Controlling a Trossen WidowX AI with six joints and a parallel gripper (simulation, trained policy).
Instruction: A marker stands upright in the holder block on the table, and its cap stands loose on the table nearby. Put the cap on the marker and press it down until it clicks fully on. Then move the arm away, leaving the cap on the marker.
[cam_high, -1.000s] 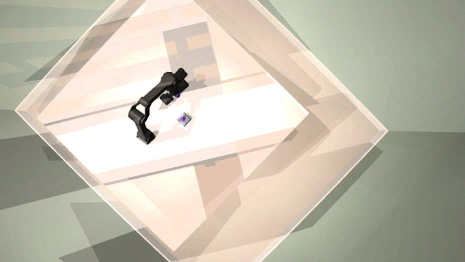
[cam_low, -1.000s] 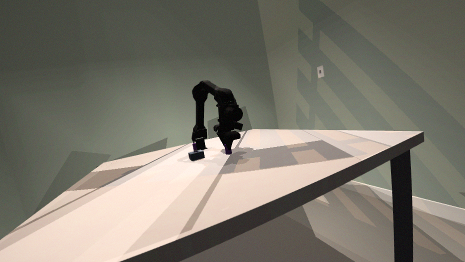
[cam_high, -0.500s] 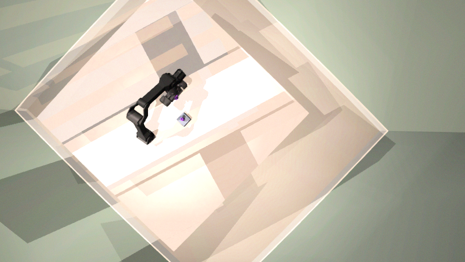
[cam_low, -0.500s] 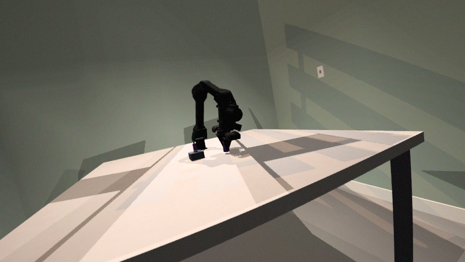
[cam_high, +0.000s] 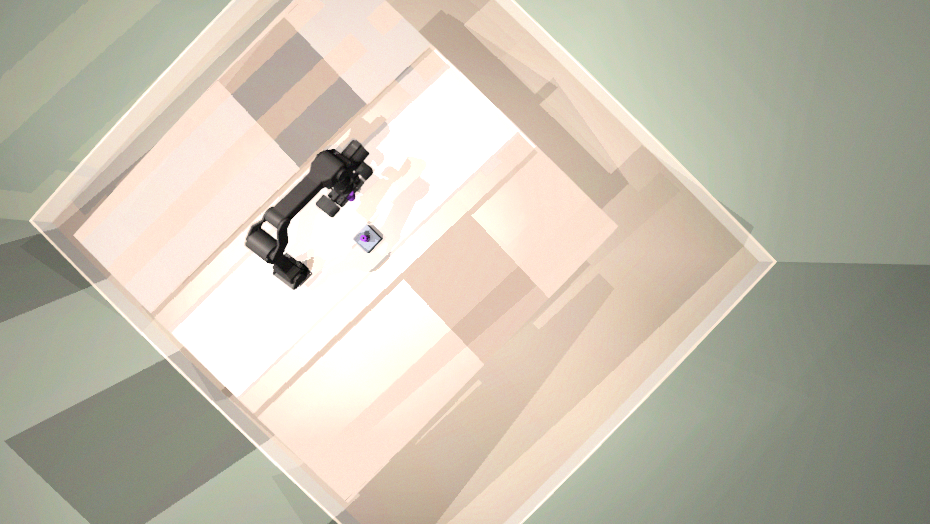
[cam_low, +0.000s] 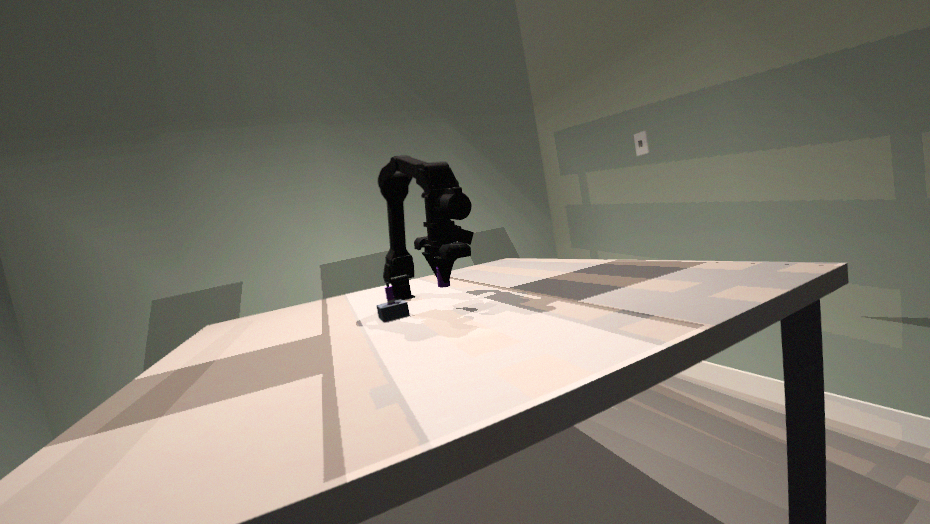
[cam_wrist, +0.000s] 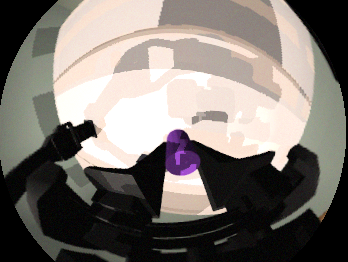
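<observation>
My gripper tip is 70 mm past the purple marker and 120 mm to the left of it. From my gripper tip the other things lie so: purple cap: 10 mm above; then dark holder block: 70 mm behind, 120 mm to the right, 50 mm below.
</observation>
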